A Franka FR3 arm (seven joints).
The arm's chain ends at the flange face. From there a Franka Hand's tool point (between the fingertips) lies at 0.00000 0.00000 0.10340 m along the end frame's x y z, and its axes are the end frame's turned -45 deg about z.
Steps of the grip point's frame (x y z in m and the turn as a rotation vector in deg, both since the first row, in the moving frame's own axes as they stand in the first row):
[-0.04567, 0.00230, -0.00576, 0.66, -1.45, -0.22]
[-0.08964, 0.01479, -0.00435, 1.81, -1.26, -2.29]
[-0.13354, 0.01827, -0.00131, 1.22, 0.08, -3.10]
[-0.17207, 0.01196, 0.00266, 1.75, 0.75, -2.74]
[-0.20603, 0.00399, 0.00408, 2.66, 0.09, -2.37]
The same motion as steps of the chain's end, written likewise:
[-0.02798, 0.03291, -0.00572, -0.56, -1.49, -0.22]
[-0.04900, 0.07447, -0.00427, 0.39, -2.17, -2.29]
[-0.08001, 0.10896, -0.00129, 0.92, -0.81, -3.10]
[-0.11186, 0.13329, 0.00272, 1.77, -0.71, -2.74]
[-0.13951, 0.15195, 0.00419, 1.94, -1.82, -2.37]

